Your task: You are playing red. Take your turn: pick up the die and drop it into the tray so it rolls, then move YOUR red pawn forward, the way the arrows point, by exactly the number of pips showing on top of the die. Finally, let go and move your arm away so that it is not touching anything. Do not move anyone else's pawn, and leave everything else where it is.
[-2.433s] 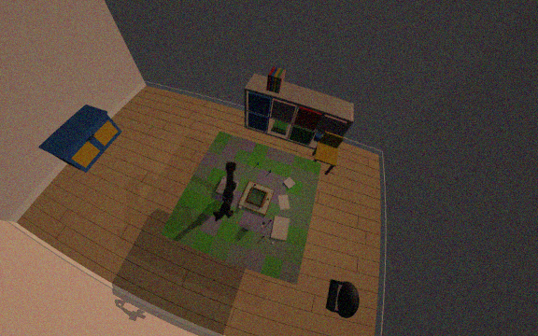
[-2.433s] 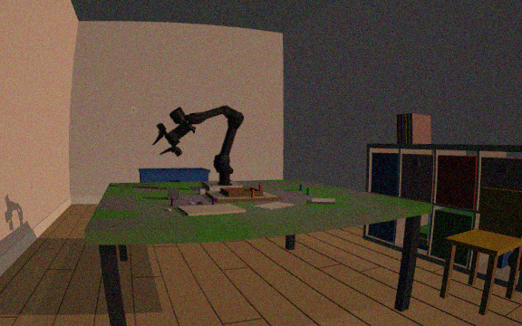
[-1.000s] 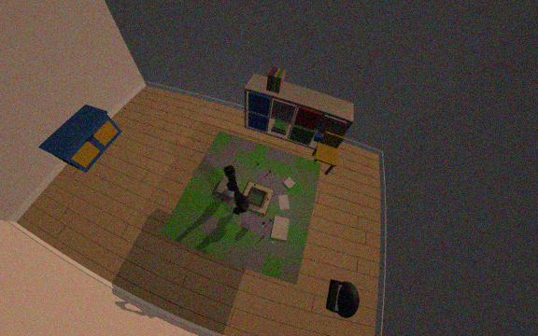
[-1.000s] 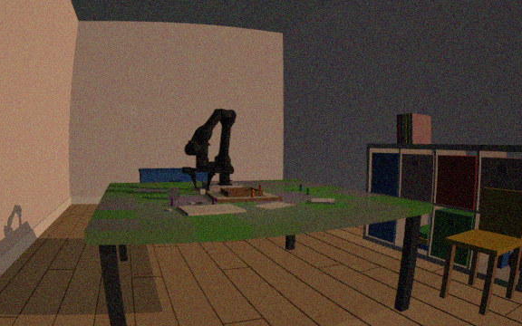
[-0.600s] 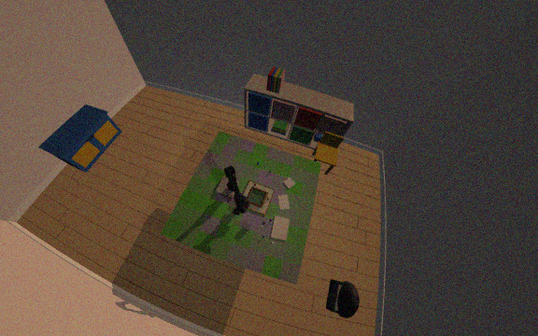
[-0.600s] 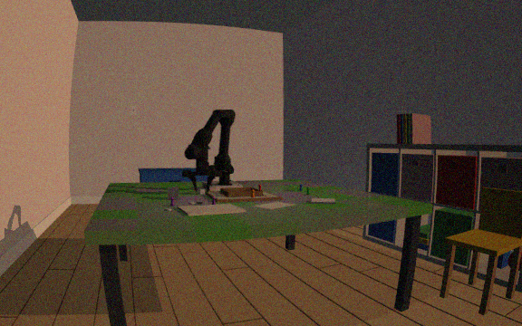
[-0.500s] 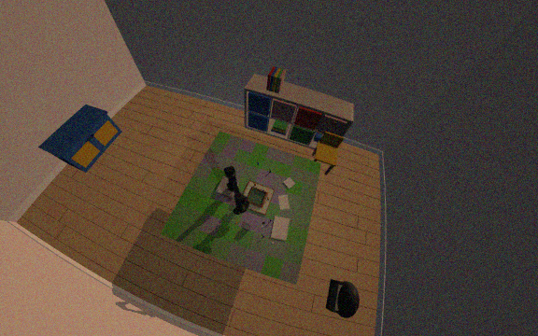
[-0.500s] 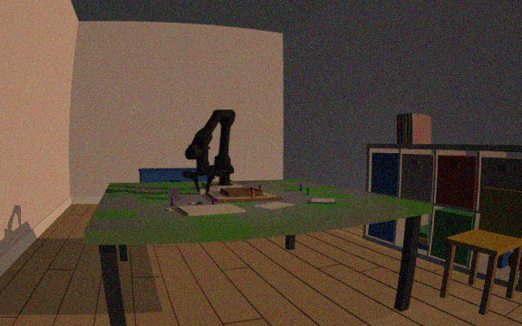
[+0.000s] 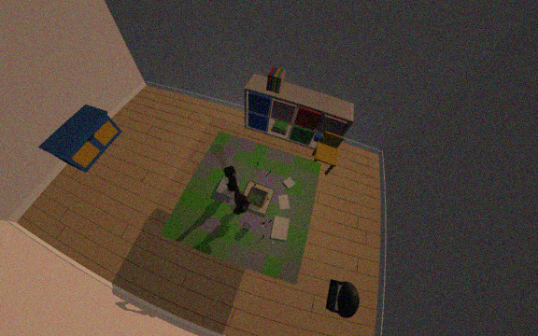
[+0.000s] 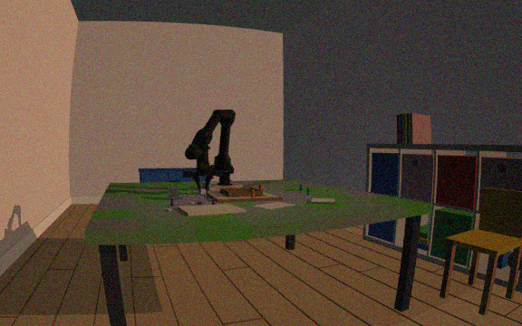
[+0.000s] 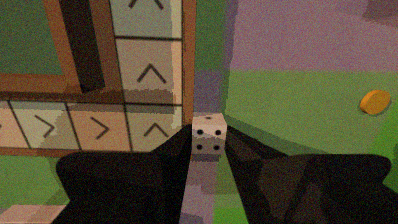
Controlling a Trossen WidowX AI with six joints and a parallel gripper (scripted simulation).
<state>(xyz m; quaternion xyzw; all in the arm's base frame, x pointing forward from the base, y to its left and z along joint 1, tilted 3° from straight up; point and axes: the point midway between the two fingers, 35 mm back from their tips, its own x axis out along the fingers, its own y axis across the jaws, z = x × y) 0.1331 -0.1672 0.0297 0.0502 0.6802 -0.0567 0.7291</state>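
My gripper tip is now 14 cm to the right of the green tray, 13 cm short of it and 1 cm above it. Round my gripper tip: white die (right at my gripper tip).
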